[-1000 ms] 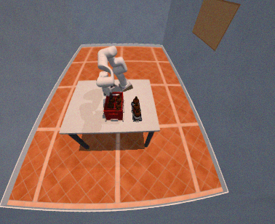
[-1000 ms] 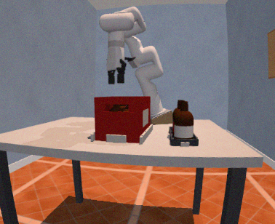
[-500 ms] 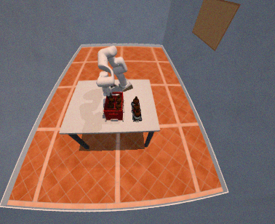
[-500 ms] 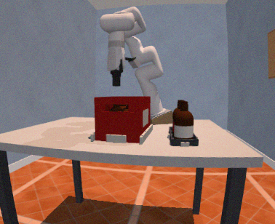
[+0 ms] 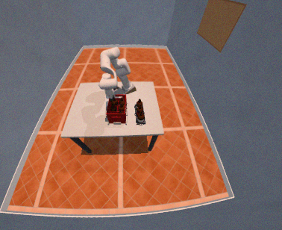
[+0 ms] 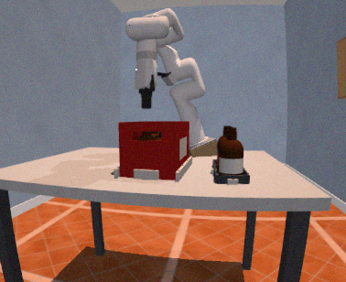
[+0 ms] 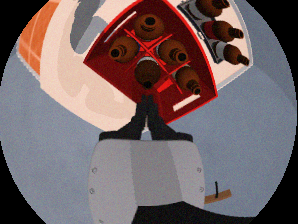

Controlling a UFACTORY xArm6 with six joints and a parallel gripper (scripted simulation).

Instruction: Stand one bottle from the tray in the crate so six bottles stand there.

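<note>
My hand is 28 cm to the right of the brown bottle, 16 cm above it and 8 cm short of it. From my hand the other things lie so: red crate: 16 cm below, 4 cm to the left, 1 cm ahead; then tray: 28 cm to the left, 23 cm below, 8 cm ahead.
</note>
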